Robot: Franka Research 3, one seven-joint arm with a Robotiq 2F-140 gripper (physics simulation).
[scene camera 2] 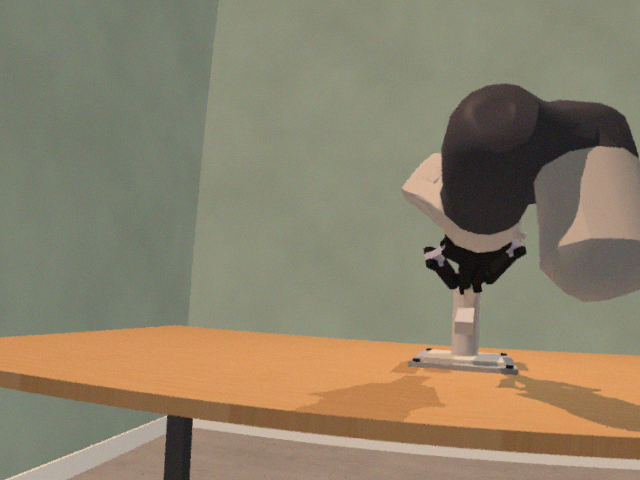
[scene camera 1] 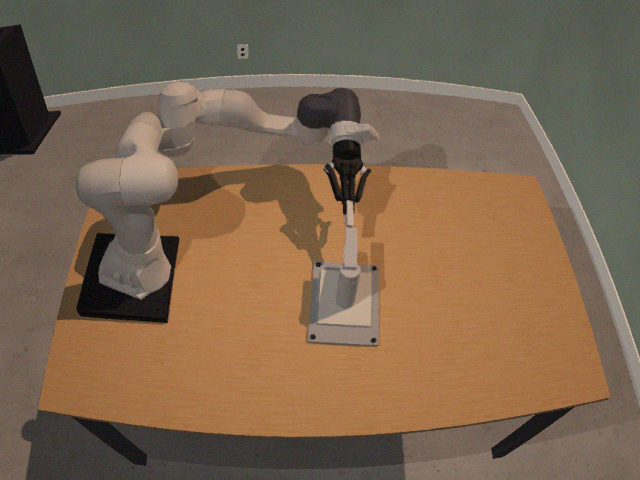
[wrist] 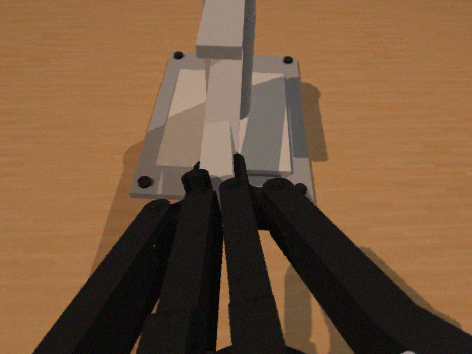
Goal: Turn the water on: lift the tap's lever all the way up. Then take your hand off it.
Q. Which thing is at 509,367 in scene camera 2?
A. A flat base plate.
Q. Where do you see a lever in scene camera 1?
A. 349,271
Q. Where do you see a flat base plate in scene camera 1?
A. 318,333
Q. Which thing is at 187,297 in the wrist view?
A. The gripper.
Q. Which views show the gripper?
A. Scene camera 2, scene camera 1 and the wrist view: all of them.
